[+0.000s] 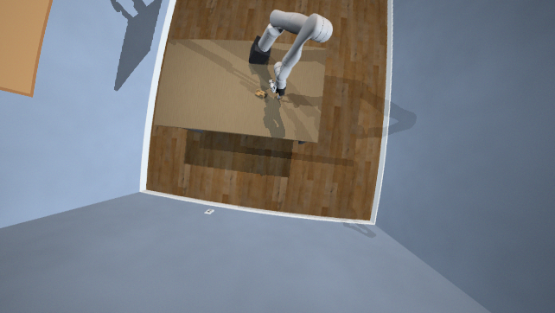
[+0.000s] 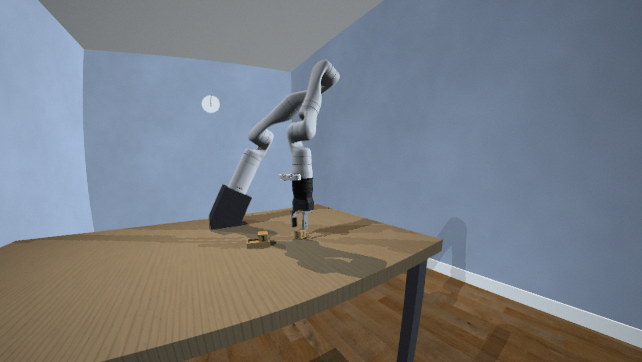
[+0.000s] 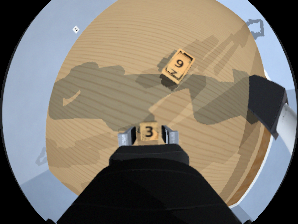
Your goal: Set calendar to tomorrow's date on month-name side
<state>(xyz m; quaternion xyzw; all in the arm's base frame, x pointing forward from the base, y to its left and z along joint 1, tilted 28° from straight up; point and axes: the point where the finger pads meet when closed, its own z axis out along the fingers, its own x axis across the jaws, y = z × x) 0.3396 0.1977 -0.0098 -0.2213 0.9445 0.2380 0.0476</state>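
My gripper is now 15 cm to the left of the wooden calendar tray, 5 cm above it and 1 cm past it.
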